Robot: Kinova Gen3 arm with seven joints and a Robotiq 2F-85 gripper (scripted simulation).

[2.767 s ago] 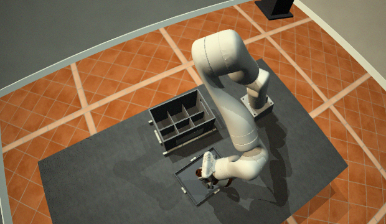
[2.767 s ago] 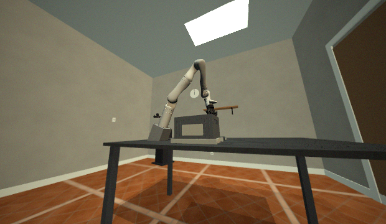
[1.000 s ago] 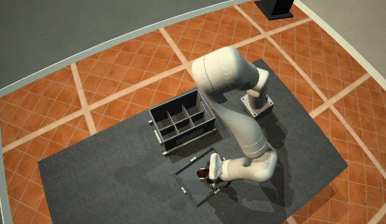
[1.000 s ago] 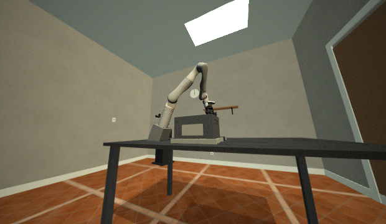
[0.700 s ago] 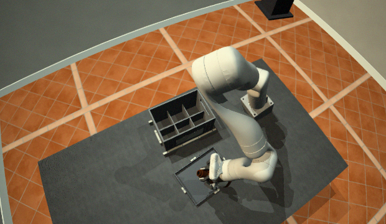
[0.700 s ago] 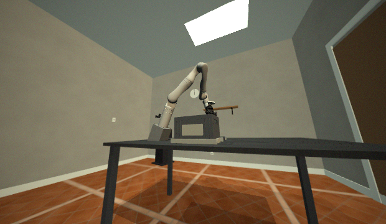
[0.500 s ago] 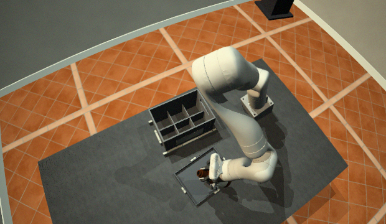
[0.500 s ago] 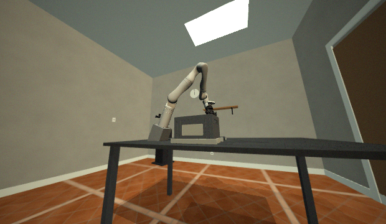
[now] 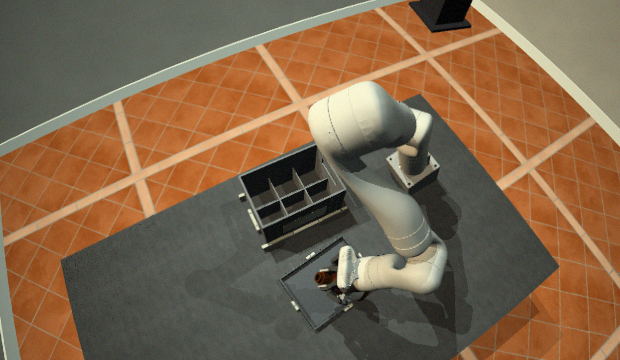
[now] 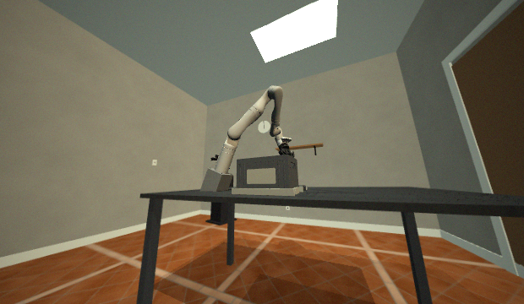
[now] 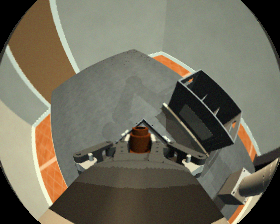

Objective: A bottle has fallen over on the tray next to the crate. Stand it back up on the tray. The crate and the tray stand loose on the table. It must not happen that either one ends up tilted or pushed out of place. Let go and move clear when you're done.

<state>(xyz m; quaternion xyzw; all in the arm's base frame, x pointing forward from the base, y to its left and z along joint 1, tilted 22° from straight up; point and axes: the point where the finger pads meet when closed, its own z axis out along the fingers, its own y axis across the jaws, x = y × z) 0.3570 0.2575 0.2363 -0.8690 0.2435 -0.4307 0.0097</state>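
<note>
My gripper is now 40 mm past the brown bottle, 30 mm above it and 20 mm to the right of it. From my hand the other things lie so: dark crate: 300 mm to the right, 120 mm below; dark tray: 190 mm below, 30 mm behind, 20 mm to the right.
</note>
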